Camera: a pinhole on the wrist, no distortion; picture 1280 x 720 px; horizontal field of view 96.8 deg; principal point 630.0 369.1 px. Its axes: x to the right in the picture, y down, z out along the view. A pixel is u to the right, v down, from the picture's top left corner.
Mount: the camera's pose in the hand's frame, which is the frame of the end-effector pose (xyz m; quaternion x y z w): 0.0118 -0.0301 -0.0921 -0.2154 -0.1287 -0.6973 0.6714
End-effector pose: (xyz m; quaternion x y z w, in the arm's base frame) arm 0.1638 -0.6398 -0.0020 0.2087 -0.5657 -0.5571 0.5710
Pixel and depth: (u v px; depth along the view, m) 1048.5 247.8 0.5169
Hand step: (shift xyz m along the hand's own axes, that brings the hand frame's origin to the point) -0.0338 -0.1160 0.5520
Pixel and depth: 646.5 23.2 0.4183
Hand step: -0.1875 0.1719 0.3072
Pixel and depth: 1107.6 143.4 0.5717
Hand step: -0.1432 -0.1706 0.6599
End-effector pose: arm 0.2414 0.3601 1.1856 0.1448 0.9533 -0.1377 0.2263
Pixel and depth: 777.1 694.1 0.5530
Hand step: 0.3953 0.0824 0.4243
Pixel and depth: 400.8 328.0 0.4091
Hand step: 0.0356 0.3090 0.1906
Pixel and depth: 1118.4 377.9 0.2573
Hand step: 0.0473 -0.1046 0.2370
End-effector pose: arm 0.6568 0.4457 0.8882 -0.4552 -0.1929 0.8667 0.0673
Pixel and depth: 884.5 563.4 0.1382
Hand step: 0.0760 -0.0229 0.0528
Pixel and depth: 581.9 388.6 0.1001
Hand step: 0.0280 0.0241 -0.0090
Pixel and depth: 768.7 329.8 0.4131
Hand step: 0.0356 0.0766 0.3198
